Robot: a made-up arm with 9 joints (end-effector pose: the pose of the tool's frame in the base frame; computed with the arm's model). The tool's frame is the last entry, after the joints.
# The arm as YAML. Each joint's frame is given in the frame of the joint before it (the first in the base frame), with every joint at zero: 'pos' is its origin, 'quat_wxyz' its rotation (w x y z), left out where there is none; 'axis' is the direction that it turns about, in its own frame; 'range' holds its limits. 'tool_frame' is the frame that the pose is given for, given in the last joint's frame.
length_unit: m
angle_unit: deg
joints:
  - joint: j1
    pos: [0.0, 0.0, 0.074]
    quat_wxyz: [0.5, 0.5, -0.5, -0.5]
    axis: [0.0, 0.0, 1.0]
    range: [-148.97, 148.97]
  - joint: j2
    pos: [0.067, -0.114, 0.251]
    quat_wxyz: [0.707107, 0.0, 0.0, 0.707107]
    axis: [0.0, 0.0, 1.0]
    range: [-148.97, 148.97]
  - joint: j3
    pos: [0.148, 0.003, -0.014]
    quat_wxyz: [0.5, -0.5, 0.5, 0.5]
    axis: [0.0, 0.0, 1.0]
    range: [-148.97, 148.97]
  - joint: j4
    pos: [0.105, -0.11, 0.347]
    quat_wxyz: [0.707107, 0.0, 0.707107, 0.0]
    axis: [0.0, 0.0, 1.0]
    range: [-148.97, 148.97]
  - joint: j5
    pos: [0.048, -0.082, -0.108]
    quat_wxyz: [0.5, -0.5, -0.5, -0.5]
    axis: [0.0, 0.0, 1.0]
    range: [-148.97, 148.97]
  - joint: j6
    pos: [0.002, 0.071, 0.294]
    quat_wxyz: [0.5, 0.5, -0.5, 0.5]
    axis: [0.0, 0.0, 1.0]
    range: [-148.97, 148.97]
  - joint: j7
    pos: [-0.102, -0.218, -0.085]
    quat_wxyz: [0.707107, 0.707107, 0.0, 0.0]
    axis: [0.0, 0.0, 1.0]
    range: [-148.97, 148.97]
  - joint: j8
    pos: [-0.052, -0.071, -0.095]
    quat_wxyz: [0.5, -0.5, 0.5, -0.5]
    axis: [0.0, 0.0, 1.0]
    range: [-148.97, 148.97]
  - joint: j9
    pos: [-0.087, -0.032, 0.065]
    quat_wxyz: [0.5, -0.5, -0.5, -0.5]
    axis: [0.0, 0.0, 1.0]
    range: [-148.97, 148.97]
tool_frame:
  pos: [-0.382, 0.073, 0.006]
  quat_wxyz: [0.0, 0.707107, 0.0, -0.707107]
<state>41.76 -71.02 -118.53 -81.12 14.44 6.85 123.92 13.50 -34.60</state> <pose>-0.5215 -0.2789 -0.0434 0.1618 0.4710 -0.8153 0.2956</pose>
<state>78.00 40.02 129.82 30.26 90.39 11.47 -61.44 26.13 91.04</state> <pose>-0.6220 0.1098 -0.3078 0.5586 -0.3731 -0.7131 0.2010</pose>
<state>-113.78 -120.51 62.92 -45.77 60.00 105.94 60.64 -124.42 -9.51</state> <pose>-0.2479 0.6914 -0.0023 0.7794 -0.5877 -0.0579 -0.2092</pose>
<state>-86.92 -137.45 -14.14 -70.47 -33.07 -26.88 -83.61 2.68 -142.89</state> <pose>-0.0719 0.4891 -0.7238 0.3007 -0.8936 0.3181 0.0998</pose>
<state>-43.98 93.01 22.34 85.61 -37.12 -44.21 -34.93 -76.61 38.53</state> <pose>-0.5641 0.3990 -0.2325 0.6942 -0.4247 -0.4654 0.3481</pose>
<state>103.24 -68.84 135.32 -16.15 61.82 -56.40 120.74 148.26 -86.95</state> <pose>-0.0411 0.4511 0.2321 0.0218 -0.2946 -0.5064 -0.8101</pose>
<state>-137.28 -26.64 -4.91 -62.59 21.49 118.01 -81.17 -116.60 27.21</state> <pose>0.0969 -0.0053 0.0034 0.3874 -0.3281 0.3823 -0.7721</pose>
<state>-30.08 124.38 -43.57 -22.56 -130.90 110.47 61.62 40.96 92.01</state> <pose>0.1571 -0.3798 -0.2125 0.7632 0.5489 -0.1287 0.3159</pose>
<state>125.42 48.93 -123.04 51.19 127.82 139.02 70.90 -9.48 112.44</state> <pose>0.2186 -0.6612 -0.1883 0.4135 -0.5058 0.7495 -0.1072</pose>
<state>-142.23 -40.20 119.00 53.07 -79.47 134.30 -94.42 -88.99 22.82</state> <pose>-0.1117 -0.4856 -0.2008 0.3565 0.5585 0.6655 0.3436</pose>
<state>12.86 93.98 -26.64 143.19 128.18 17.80 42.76 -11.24 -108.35</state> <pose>-0.7166 0.2087 -0.7883 0.0420 0.6024 -0.5914 -0.5344</pose>
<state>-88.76 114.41 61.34 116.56 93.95 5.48 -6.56 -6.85 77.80</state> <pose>-0.1666 0.4927 -0.2489 0.3038 0.2267 0.9054 -0.1914</pose>
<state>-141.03 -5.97 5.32 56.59 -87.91 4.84 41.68 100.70 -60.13</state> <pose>0.0112 -0.1316 0.2324 0.5671 -0.7160 -0.2636 -0.3103</pose>
